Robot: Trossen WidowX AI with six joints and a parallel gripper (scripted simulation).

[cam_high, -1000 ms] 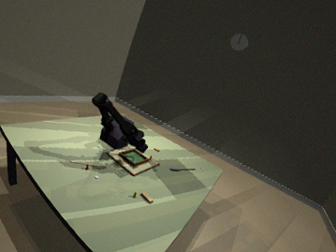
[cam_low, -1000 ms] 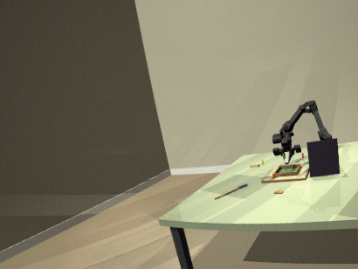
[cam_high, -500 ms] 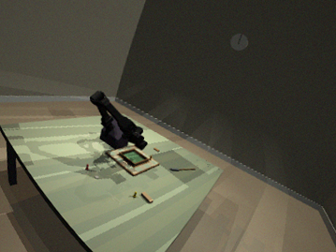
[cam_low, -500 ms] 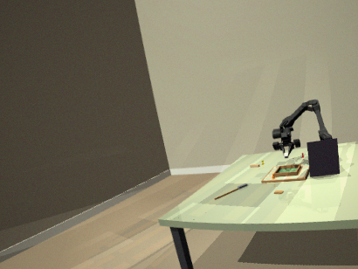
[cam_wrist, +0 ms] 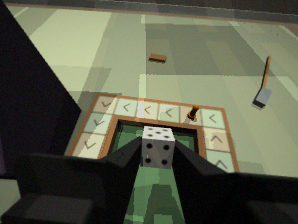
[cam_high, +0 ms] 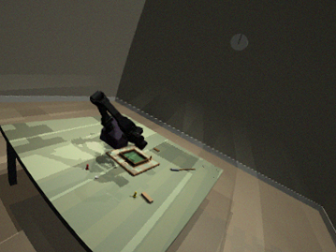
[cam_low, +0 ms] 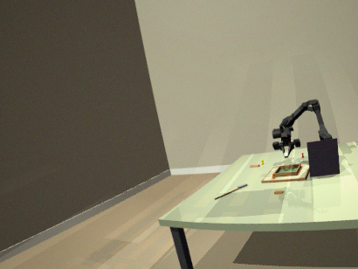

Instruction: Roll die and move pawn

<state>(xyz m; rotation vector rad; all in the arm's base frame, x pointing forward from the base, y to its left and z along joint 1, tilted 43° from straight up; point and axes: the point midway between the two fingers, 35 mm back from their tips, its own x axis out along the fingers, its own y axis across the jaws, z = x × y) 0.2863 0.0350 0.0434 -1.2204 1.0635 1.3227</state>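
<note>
Right now the white die is right at my gripper tip. Also, from my gripper tip: orange pawn: 70 mm ahead, 110 mm to the left, 90 mm below; white bit: 50 mm ahead, 360 mm to the right, 120 mm below; green dice tray: 120 mm below.
</note>
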